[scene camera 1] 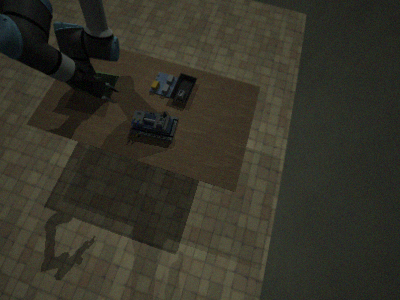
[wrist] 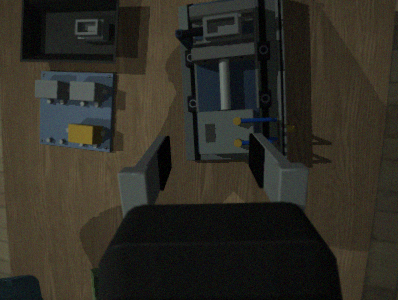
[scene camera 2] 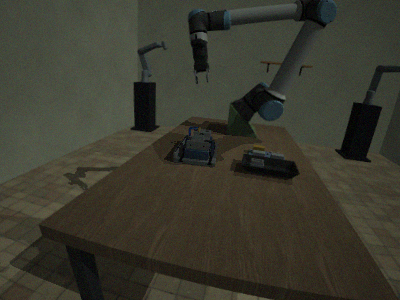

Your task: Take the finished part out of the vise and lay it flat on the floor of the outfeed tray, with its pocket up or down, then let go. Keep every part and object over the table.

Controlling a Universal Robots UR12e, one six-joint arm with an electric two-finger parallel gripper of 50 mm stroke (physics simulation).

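Where they show: gripper, between the fingertips: (scene camera 1: 115, 96) (wrist: 209, 151) (scene camera 2: 202, 82); arm's base, origin of its link: (scene camera 2: 239, 112).
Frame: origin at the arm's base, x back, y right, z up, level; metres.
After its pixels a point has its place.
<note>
The vise (scene camera 1: 154, 131) @(x -0.630, y 0.227, z -0.099 m) (wrist: 189, 125) @(x -0.518, y 0.098, z -0.116 m) stands on the table. In the wrist view a grey block with a rectangular pocket facing up (wrist: 221, 26) @(x -0.676, y 0.165, z -0.035 m) sits between the jaws at its far end; the scene views are too dark to make out how it is held. The black outfeed tray (scene camera 1: 192, 91) @(x -0.778, y -0.160, z -0.098 m) (scene camera 2: 280, 170) @(x -0.699, y -0.225, z -0.127 m) (wrist: 117, 37) @(x -0.697, y -0.068, z -0.128 m) stands to the side of the vise. A small grey part with an opening (scene camera 1: 181, 94) @(x -0.712, y -0.115, z -0.104 m) (scene camera 2: 257, 162) @(x -0.724, y -0.116, z -0.094 m) (wrist: 87, 28) @(x -0.710, y -0.123, z -0.103 m) lies in the tray. My gripper (scene camera 1: 113, 93) @(x -0.509, y 0.198, z 0.213 m) (scene camera 2: 202, 80) @(x -0.509, y 0.198, z 0.213 m) (wrist: 209, 151) @(x -0.509, y 0.198, z 0.213 m) is open and empty, high above the table, on the robot-base side of the vise.
A blue plate (wrist: 75, 112) @(x -0.537, y -0.172, z -0.128 m) beside the tray carries two grey blocks (wrist: 48, 90) @(x -0.583, y -0.212, z -0.092 m) (wrist: 83, 91) @(x -0.580, y -0.124, z -0.092 m) and a yellow block (scene camera 1: 155, 85) @(x -0.501, y -0.121, z -0.092 m) (scene camera 2: 258, 148) @(x -0.511, y -0.130, z -0.098 m) (wrist: 81, 134) @(x -0.491, y -0.129, z -0.092 m). Two blue nozzles with yellow tips (wrist: 257, 120) @(x -0.532, y 0.228, z -0.026 m) (wrist: 250, 143) reach over the vise's near end. A green base (scene camera 2: 240, 125) @(x -0.168, y -0.017, z -0.062 m) supports the arm.
</note>
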